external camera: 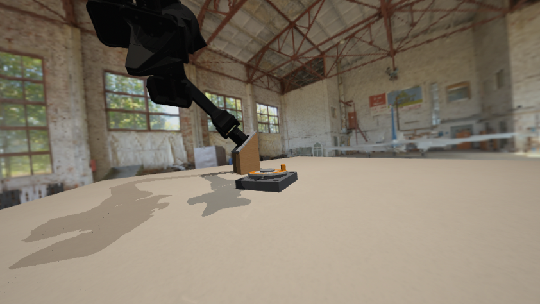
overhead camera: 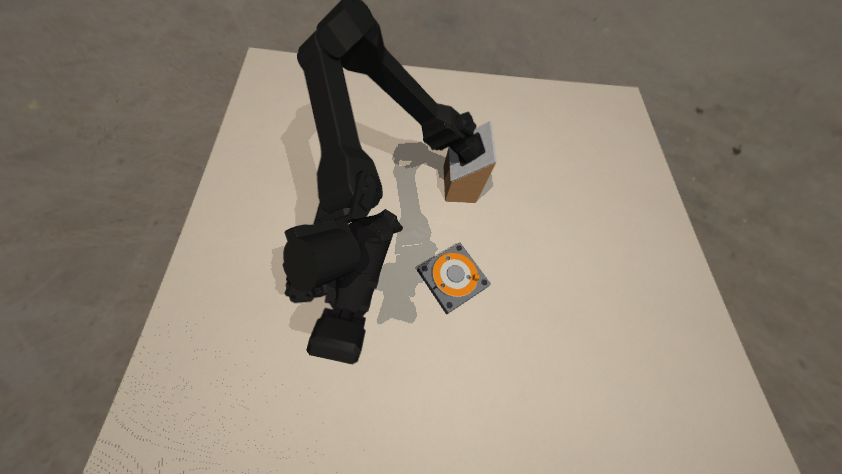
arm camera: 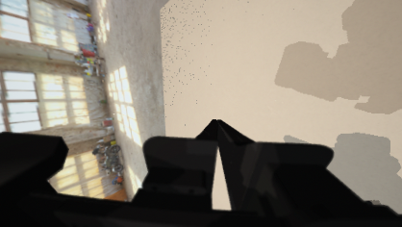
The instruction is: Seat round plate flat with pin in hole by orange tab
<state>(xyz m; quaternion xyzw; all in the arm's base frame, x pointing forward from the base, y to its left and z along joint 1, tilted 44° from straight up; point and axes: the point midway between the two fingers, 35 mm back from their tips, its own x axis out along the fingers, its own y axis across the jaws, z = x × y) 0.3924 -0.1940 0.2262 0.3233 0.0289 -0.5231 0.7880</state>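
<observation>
My gripper tip is 13 cm past the round plate, 27 cm to the right of it and 15 cm above it. Round my gripper tip: square base 14 cm behind, 25 cm to the left, 16 cm below.
</observation>
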